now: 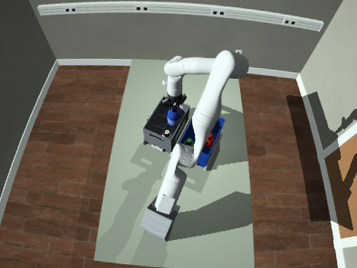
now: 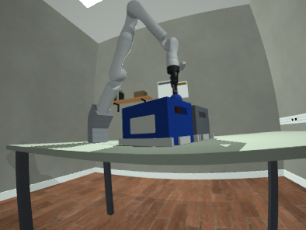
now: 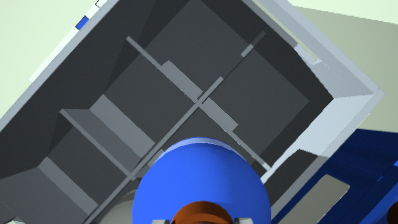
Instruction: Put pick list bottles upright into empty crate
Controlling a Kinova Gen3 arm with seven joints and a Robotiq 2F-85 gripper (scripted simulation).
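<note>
The grey crate is 1 cm ahead of my hand, 4 cm to the left of it and 21 cm below it. Round my hand: green-capped bottle: 12 cm behind, 11 cm to the right, 21 cm below; blue crate: 5 cm behind, 18 cm to the right, 21 cm below; white bottle: 8 cm behind, 3 cm to the left, 21 cm below.
</note>
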